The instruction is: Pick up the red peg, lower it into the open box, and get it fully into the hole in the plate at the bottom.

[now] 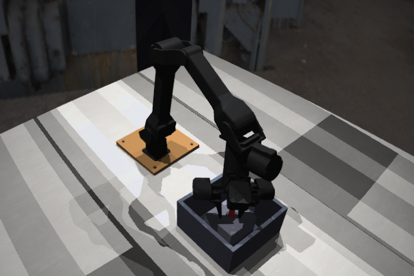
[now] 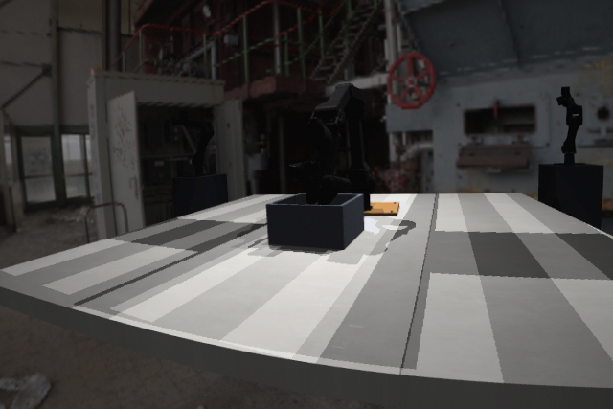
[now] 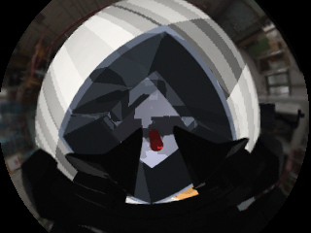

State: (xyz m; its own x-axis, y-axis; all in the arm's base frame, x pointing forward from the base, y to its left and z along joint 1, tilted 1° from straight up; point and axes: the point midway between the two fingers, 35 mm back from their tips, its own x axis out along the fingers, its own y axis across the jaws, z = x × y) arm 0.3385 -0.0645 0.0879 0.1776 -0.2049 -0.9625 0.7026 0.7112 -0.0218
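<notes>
The red peg is 1 cm to the left of my gripper tip and 1 cm below it. The rest, counted from my gripper tip: dark box 3 cm below, 1 cm to the left; grey plate 1 cm to the left, 1 cm below.
</notes>
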